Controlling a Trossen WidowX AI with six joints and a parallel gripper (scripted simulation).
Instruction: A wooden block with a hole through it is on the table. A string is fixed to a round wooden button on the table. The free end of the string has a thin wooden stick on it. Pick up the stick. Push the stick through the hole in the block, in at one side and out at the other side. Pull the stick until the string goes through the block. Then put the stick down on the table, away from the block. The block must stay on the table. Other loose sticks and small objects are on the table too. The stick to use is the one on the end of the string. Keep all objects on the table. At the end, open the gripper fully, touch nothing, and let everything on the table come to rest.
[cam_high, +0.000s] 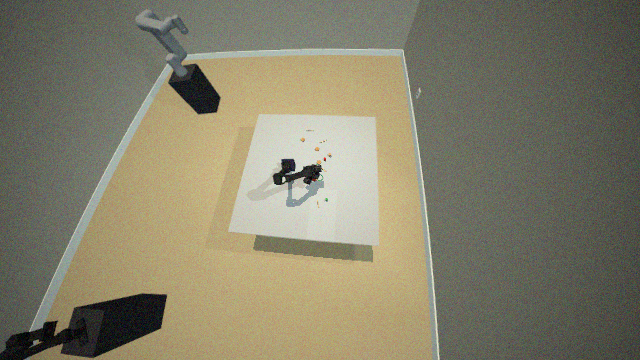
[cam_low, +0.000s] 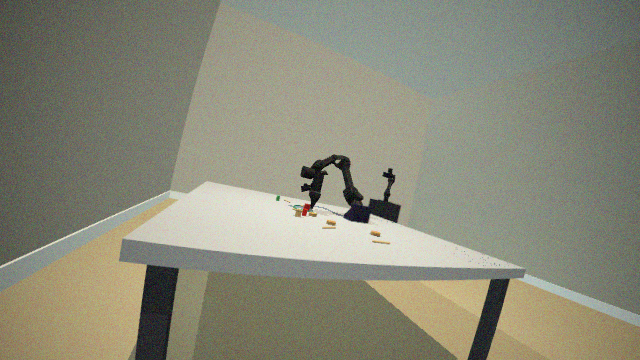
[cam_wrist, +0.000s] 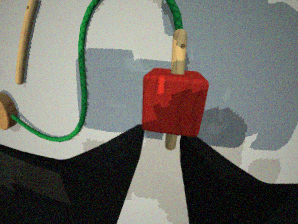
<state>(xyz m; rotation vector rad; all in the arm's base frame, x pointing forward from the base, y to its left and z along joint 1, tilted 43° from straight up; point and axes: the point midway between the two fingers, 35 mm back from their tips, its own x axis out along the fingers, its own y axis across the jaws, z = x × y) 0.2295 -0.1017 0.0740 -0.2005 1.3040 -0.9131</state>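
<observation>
My gripper tip is 2 cm short of the red block and 1 cm to the left of it. From my gripper tip the other things lie so: round wooden button (7 cm ahead, 16 cm to the left, 1 cm below); green object (13 cm ahead, 22 cm to the right).
</observation>
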